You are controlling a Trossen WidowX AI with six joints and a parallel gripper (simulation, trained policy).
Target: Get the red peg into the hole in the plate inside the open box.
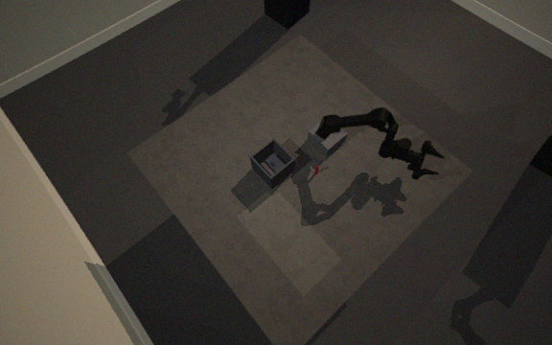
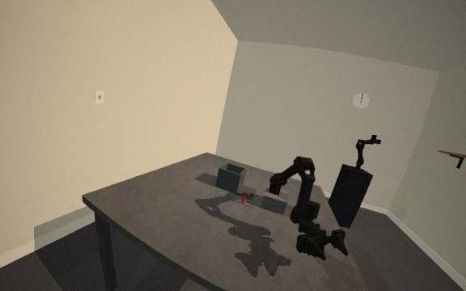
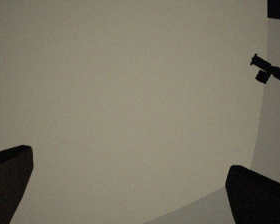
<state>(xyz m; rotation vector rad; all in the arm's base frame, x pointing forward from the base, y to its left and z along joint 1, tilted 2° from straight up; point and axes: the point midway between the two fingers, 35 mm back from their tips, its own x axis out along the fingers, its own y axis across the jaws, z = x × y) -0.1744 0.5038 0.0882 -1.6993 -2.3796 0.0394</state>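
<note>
Right now the red peg is 36 cm ahead of my gripper tip, 43 cm to the right of it and 12 cm below it. The rest, counted from my gripper tip: plate: 49 cm ahead, 62 cm to the right, 12 cm below.
</note>
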